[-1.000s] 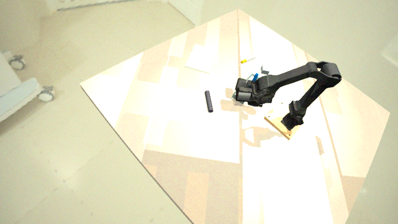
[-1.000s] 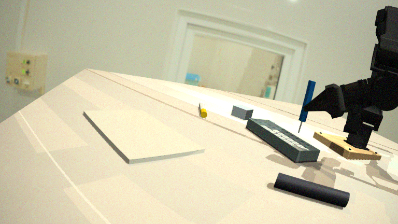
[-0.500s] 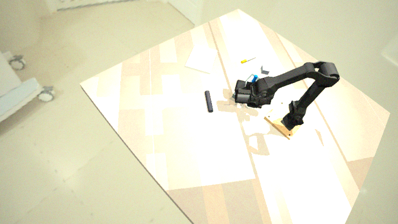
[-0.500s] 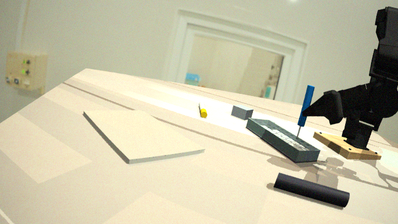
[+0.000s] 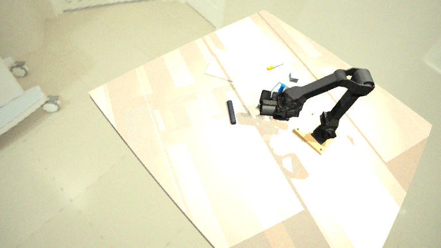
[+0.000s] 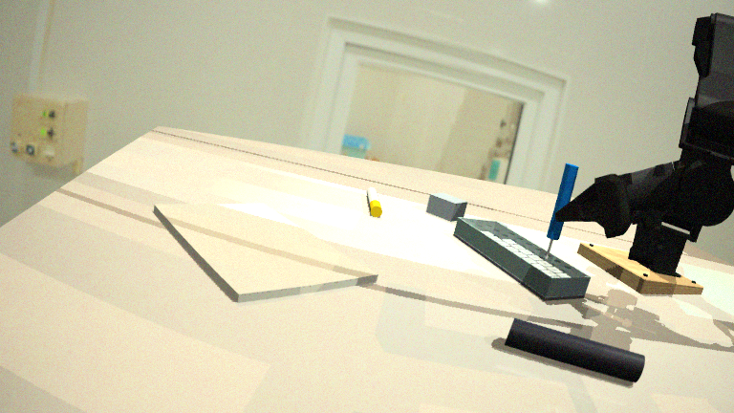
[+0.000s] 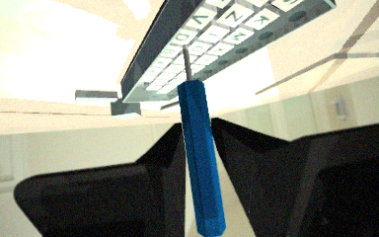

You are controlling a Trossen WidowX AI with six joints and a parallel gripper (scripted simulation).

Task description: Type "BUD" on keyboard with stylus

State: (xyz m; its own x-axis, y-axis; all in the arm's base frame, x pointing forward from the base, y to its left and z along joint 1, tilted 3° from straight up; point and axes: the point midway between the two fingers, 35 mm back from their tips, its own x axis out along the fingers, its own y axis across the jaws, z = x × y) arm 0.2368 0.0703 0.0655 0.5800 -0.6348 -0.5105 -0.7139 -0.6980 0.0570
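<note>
Right now my gripper tip is 30 mm short of the grey-green keyboard, 30 mm to the left of it and 60 mm above it. Round my gripper tip: blue stylus: 10 mm below; small grey block: 70 mm ahead, 230 mm to the right, 60 mm below; dark cylinder: 70 mm ahead, 210 mm to the left, 70 mm below.
</note>
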